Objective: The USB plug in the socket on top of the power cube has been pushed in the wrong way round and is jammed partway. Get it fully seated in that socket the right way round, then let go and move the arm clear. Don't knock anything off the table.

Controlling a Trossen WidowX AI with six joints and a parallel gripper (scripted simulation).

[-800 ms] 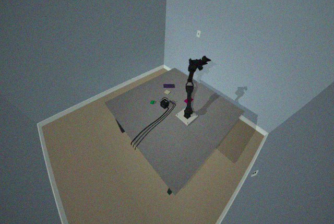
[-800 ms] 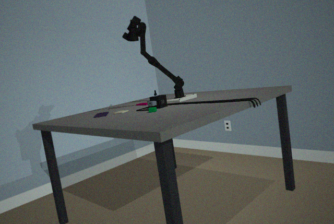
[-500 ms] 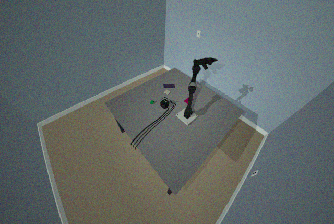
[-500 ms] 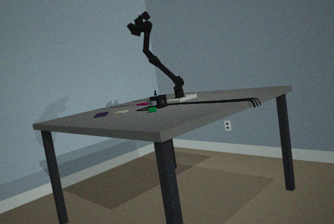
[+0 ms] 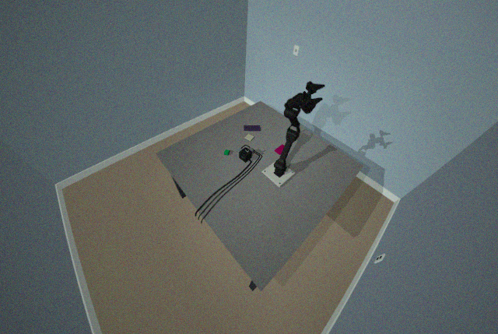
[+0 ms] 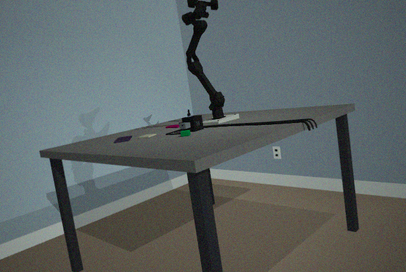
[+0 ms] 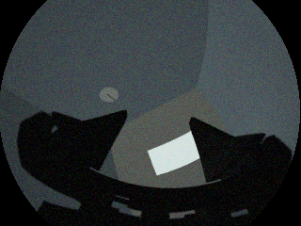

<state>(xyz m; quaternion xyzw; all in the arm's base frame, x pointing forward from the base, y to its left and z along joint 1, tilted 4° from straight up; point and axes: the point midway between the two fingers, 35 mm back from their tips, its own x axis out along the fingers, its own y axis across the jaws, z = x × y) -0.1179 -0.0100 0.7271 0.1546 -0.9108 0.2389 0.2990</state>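
My gripper tip is now 68 cm above the USB plug, 40 cm short of it and 11 cm to the right of it. Round my gripper tip: green block 76 cm below, 54 cm ahead, 21 cm to the left.
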